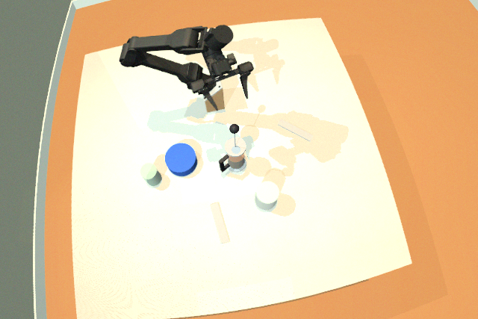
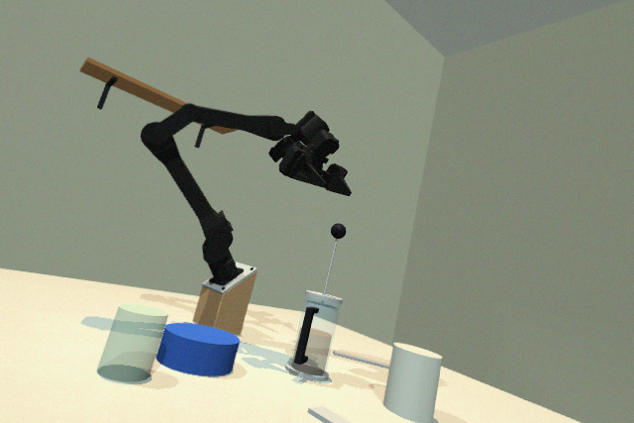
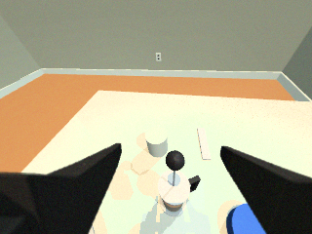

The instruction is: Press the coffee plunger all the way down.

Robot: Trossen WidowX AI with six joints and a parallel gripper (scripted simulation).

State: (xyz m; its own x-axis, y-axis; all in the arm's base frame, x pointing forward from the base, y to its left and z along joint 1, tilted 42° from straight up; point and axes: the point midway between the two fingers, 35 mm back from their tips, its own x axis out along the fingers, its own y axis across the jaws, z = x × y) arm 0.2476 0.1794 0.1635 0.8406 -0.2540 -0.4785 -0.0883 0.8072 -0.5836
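Right now my gripper tip is 22 cm above the coffee press, 4 cm short of it and 2 cm to the left of it. The rest, counted from my gripper tip: white cylinder 31 cm below, 21 cm ahead, 6 cm to the left.
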